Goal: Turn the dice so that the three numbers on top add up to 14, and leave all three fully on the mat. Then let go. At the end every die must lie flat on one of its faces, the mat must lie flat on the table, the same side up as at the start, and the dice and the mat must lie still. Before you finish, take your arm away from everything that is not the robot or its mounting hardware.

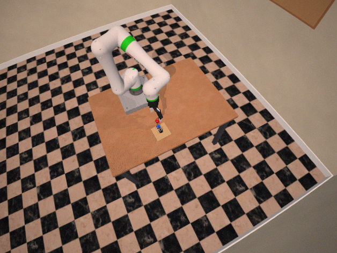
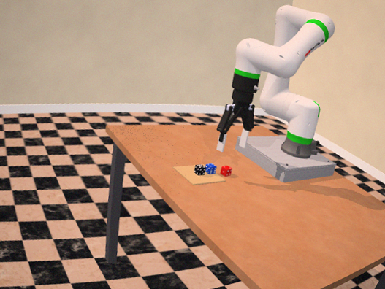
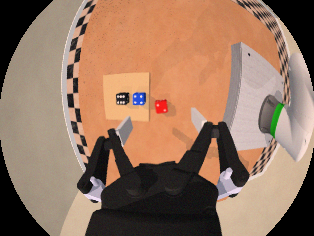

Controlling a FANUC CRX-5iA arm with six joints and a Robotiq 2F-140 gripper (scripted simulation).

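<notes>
My hand is 11 cm above the red die. Also, from my hand: blue die (10 cm below, 6 cm ahead, 2 cm to the right); tan mat (12 cm below, 10 cm ahead, 2 cm to the right); black die (10 cm below, 10 cm ahead, 2 cm to the right).
</notes>
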